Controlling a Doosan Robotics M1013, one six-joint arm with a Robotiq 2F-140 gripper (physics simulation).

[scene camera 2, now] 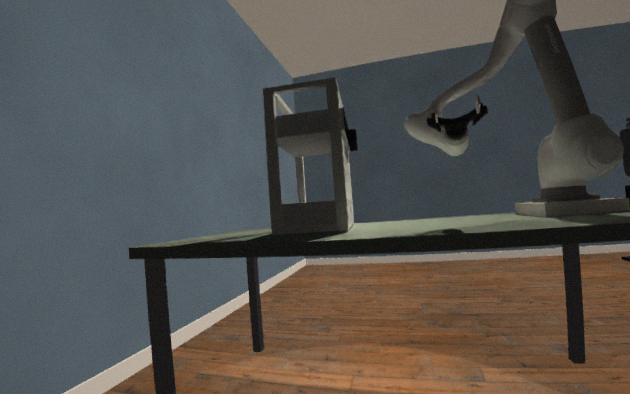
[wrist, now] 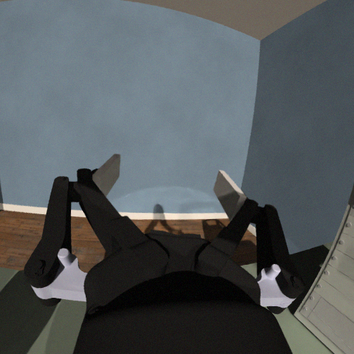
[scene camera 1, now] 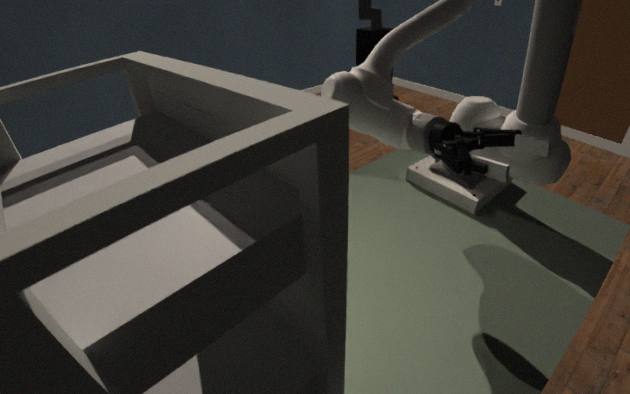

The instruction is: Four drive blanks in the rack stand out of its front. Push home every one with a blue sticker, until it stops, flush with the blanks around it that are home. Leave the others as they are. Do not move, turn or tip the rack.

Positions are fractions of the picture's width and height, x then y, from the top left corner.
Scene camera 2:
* my gripper: 0.72, 0.27
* pale rack: 0.51, 0.34
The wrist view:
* my gripper: 0.48, 0.49
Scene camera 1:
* my gripper: 0.84, 0.41
